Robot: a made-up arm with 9 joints.
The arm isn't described. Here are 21 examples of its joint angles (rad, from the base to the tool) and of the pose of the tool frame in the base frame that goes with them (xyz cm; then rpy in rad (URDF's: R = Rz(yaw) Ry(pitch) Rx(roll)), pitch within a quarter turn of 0, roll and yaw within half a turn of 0).
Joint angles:
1: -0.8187 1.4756 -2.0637 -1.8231 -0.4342 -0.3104 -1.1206 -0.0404 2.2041
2: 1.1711 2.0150 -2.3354 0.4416 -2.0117 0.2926 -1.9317 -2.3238 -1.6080
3: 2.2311 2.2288 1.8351 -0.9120 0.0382 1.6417 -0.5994 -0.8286 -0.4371
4: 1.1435 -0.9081 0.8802 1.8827 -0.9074 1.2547 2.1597 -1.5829 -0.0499
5: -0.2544 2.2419 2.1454 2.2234 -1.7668 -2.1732 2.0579 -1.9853 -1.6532
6: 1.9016 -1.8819 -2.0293 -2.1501 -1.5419 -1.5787 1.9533 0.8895 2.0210
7: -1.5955 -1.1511 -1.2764 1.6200 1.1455 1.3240 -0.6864 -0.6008 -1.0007
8: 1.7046 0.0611 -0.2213 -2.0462 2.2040 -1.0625 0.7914 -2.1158 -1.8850
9: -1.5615 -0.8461 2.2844 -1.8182 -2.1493 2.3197 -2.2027 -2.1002 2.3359
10: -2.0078 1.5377 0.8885 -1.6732 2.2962 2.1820 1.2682 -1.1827 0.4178
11: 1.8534 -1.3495 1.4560 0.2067 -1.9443 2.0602 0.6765 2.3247 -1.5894
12: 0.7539 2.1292 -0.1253 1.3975 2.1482 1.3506 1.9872 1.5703 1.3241
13: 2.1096 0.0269 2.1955 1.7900 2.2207 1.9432 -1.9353 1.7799 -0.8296
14: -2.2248 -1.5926 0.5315 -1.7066 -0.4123 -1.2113 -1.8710 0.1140 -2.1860
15: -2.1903 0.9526 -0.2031 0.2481 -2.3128 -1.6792 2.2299 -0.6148 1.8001
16: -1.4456 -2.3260 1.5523 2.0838 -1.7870 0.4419 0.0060 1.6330 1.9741
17: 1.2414 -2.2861 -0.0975 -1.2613 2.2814 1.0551 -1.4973 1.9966 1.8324
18: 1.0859 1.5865 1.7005 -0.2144 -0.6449 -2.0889 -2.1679 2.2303 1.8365
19: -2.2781 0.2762 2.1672 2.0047 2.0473 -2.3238 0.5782 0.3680 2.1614
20: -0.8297 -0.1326 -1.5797 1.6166 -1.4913 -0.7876 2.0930 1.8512 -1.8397
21: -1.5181 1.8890 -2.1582 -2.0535 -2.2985 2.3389 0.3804 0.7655 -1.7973
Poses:
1: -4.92 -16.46 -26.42 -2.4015 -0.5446 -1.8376
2: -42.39 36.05 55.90 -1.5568 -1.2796 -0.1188
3: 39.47 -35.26 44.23 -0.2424 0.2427 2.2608
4: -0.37 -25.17 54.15 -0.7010 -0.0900 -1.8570
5: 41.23 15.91 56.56 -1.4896 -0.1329 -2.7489
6: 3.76 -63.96 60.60 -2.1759 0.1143 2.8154
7: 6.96 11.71 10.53 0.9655 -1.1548 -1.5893
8: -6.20 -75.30 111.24 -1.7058 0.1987 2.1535
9: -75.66 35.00 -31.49 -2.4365 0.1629 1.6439
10: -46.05 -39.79 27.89 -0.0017 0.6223 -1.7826
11: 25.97 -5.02 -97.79 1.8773 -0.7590 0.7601
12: 53.73 32.00 3.42 -0.9186 0.1781 -2.0963
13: -23.25 -19.91 -26.36 -0.8856 -0.7189 -0.4865
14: 37.57 -57.59 46.73 -1.7008 -0.5382 2.6868
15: -16.21 49.84 82.62 -1.0103 0.5390 -0.4338
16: 1.05 -17.30 -4.03 -0.7778 -1.2300 -2.3825
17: -23.88 21.69 4.03 -0.8647 0.8199 0.1464
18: 37.61 39.89 75.94 1.8773 0.4414 -0.5838
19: 63.88 -7.56 -37.67 2.8393 -0.4047 2.9057
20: 38.11 -3.49 22.04 -0.9788 1.0769 0.7067
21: 66.52 -117.02 -22.76 0.3688 -1.1935 -0.0822
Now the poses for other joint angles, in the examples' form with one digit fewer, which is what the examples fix.
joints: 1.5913 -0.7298 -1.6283 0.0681 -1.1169 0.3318 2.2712 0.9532 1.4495
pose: 24.1 -36.7 -31.9 3.042 0.161 2.167
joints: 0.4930 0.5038 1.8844 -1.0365 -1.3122 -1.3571 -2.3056 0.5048 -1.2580
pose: 14.1 100.5 4.3 2.594 1.216 -0.155
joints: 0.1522 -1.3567 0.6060 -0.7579 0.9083 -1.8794 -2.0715 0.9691 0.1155
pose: -10.3 45.8 29.8 2.905 -0.083 -1.734
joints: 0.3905 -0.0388 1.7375 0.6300 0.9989 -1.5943 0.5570 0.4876 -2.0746
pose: 4.3 25.5 -72.7 1.544 -0.352 1.312
